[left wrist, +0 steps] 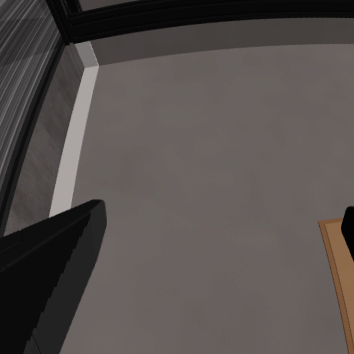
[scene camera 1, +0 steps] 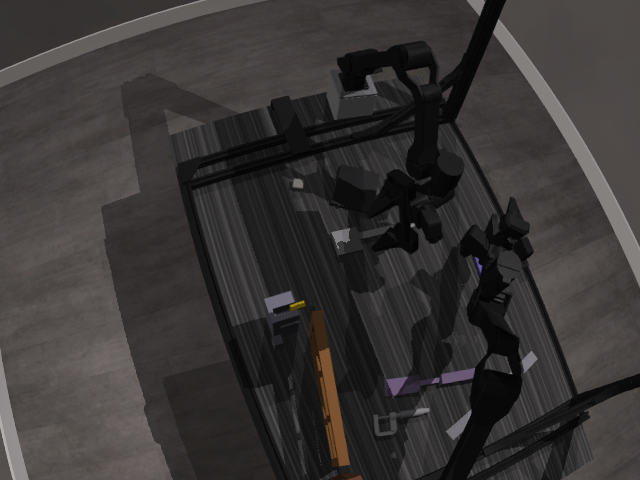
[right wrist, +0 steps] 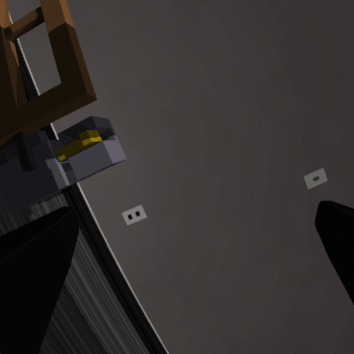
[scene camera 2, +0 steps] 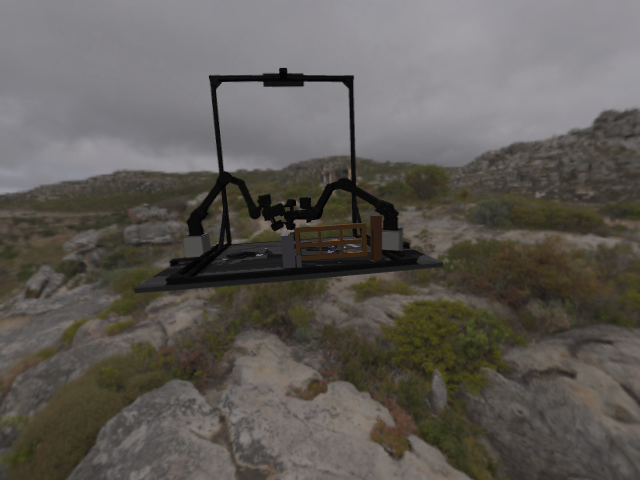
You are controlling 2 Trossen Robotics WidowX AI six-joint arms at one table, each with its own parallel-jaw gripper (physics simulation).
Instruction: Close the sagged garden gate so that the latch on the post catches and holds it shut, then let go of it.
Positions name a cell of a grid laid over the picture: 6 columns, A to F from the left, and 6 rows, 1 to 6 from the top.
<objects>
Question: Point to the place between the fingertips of my left gripper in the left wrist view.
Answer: D4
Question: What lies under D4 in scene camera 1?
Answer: A grey block on a stem.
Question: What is my left gripper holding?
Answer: Nothing.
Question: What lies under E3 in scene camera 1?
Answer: My left gripper.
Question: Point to a brown wooden gate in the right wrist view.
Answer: B2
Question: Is my left gripper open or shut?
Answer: Open.
</objects>
